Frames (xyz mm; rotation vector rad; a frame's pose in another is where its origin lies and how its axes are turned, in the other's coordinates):
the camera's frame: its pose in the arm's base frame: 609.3 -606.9 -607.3 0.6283 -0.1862 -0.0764
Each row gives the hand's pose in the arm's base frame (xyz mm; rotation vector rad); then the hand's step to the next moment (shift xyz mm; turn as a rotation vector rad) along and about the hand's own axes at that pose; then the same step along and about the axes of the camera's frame.
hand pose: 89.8 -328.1 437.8 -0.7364 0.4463 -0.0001
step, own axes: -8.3 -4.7 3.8 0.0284 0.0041 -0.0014
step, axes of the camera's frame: -3.9 5.3 7.9 0.0222 -0.0102 -0.0152
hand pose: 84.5 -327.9 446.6 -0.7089 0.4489 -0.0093
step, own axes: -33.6 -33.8 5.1 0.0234 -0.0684 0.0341
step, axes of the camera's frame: -15.2 8.1 44.7 0.0566 0.0063 0.0561
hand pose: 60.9 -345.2 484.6 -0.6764 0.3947 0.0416
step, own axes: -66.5 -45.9 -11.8 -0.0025 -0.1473 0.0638
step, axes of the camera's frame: -45.6 -5.0 67.6 0.0727 0.0192 0.1419
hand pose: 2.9 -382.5 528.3 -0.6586 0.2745 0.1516
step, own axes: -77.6 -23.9 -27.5 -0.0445 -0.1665 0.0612
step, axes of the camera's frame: -65.2 -23.6 50.4 0.0428 0.0163 0.1771
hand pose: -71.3 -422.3 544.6 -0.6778 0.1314 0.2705
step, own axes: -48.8 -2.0 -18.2 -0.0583 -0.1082 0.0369
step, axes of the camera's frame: -43.3 -20.8 20.2 0.0017 0.0062 0.1282
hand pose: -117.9 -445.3 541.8 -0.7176 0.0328 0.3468
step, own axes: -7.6 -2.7 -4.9 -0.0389 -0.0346 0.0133
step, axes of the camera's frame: -4.9 -6.5 4.7 -0.0170 0.0000 0.0510
